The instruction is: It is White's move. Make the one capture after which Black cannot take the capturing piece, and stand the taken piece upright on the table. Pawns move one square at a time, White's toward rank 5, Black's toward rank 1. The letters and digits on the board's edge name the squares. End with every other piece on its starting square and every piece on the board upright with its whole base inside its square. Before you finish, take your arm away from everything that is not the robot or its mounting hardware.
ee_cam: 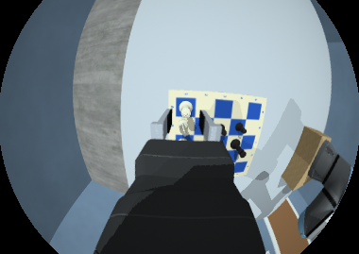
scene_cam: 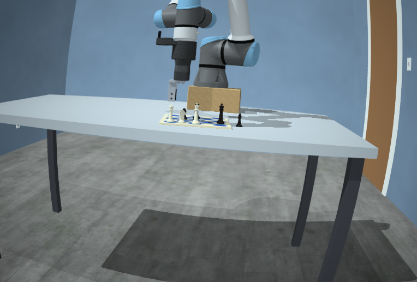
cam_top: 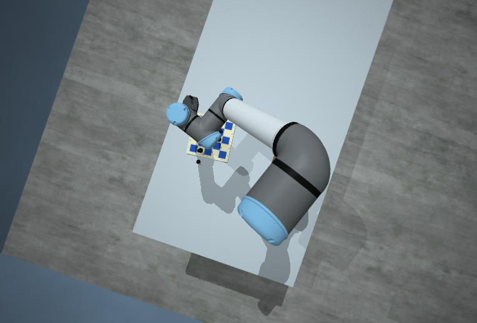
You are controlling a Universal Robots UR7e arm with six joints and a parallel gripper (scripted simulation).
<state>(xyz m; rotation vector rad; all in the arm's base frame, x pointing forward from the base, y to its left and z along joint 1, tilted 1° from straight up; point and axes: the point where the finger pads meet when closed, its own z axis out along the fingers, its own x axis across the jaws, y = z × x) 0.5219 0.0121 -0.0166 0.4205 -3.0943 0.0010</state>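
My hand is 6 cm above the white pawn-like piece. Also, from my hand: tall black piece (8 cm behind, 14 cm to the left, 5 cm below).
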